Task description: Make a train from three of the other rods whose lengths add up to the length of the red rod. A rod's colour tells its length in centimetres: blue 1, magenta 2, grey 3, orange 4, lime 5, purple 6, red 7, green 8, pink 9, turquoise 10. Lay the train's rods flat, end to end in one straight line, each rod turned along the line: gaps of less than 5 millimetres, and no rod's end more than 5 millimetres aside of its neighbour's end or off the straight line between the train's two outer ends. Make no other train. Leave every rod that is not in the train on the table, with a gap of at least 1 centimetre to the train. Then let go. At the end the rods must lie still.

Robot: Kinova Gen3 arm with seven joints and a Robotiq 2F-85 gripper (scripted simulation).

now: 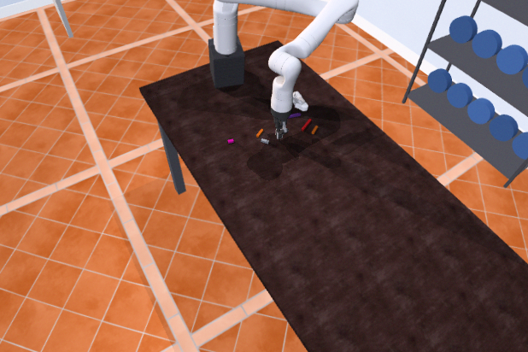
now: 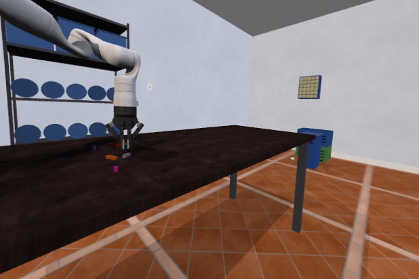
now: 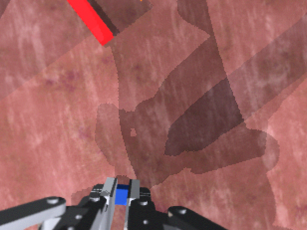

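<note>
The blue rod is 2 cm below my hand. From my hand the other things lie so: purple rod: 13 cm to the left, 6 cm behind, 3 cm below; red rod: 13 cm to the left, 3 cm below, 2 cm ahead; grey rod: 5 cm to the right, 3 cm below, 2 cm behind.
</note>
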